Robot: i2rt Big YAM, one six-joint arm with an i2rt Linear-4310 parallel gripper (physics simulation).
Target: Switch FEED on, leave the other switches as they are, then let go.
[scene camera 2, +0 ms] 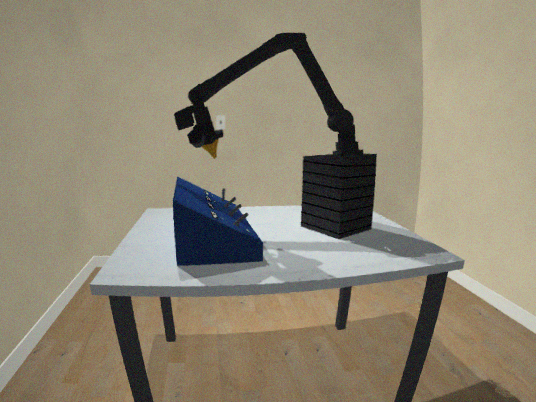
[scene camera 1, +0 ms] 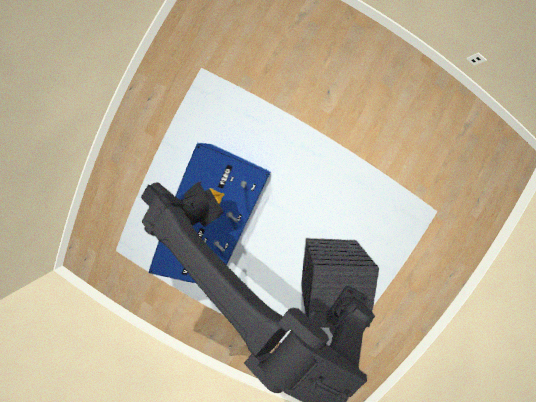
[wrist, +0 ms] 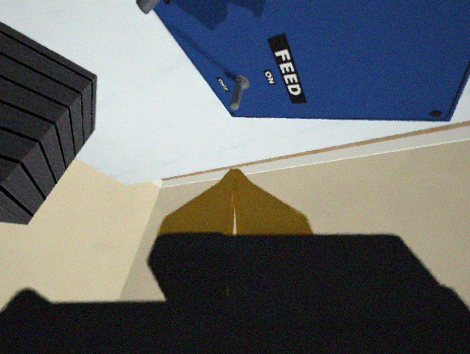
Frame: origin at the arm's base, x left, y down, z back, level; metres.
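Where they show: gripper, between the fingertips: [scene camera 2: 215, 157] [scene camera 1: 222, 195] [wrist: 234, 176]; arm's base, origin of its link: [scene camera 2: 347, 154] [scene camera 1: 346, 306].
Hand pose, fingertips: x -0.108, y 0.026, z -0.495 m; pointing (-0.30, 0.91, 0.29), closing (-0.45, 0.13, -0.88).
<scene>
Each offset is from my fingertips to the centre of the thing. "*": to the spot under its first point. Level surfaces: height alone.
The blue sloped switch box {dz -0.031, dx +0.156, dy +0.203 m} [scene camera 1: 202, 162] [scene camera 2: 210, 240] [wrist: 365, 55] stands on the table. Its FEED label {dz -0.036, dx -0.024, dy +0.140 m} [scene camera 1: 225, 176] [wrist: 287, 69] is at the far end. The grey FEED lever {dz +0.033, dx -0.030, dy +0.148 m} [scene camera 1: 244, 184] [scene camera 2: 223, 194] [wrist: 237, 95] stands nearly upright in scene camera 2, tilted toward the ON side, unlike the others. The other visible levers, such as one in the middle [scene camera 1: 233, 216] and the nearest one {* dz +0.076, dx +0.334, dy +0.156 m} [scene camera 2: 242, 219], lean down the slope toward OFF. My gripper [scene camera 1: 218, 196] [scene camera 2: 215, 156] [wrist: 234, 176] is shut and empty, above the box and apart from the levers. The arm hides part of the box in scene camera 1.
The black ribbed pedestal [scene camera 1: 340, 280] [scene camera 2: 337, 197] [wrist: 47, 115] carries the arm's base and stands to the right of the box on the white table {dy +0.268 m} [scene camera 1: 320, 165] [scene camera 2: 285, 225]. A wall outlet [scene camera 1: 476, 59] [scene camera 2: 220, 122] is on the wall, beyond the table.
</scene>
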